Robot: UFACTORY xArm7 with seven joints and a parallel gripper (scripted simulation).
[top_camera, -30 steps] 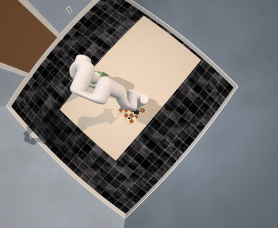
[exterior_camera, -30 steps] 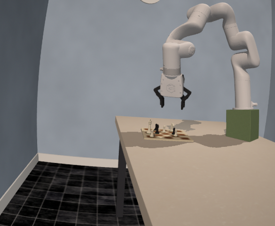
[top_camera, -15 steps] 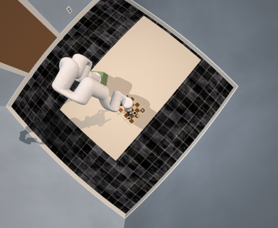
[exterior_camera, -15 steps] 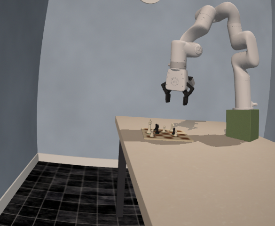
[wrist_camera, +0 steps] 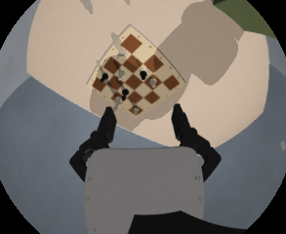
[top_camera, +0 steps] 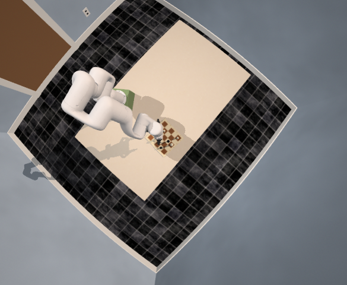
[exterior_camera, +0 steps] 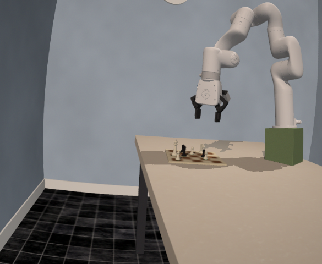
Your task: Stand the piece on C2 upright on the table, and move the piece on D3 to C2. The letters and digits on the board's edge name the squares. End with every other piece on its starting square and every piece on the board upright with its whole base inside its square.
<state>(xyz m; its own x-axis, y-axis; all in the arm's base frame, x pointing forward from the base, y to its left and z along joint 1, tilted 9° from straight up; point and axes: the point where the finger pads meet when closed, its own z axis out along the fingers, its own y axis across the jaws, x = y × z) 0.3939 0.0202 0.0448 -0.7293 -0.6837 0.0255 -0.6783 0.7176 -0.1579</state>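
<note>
Right now my hand is 40 mm short of the chessboard and 160 mm above it.
</note>
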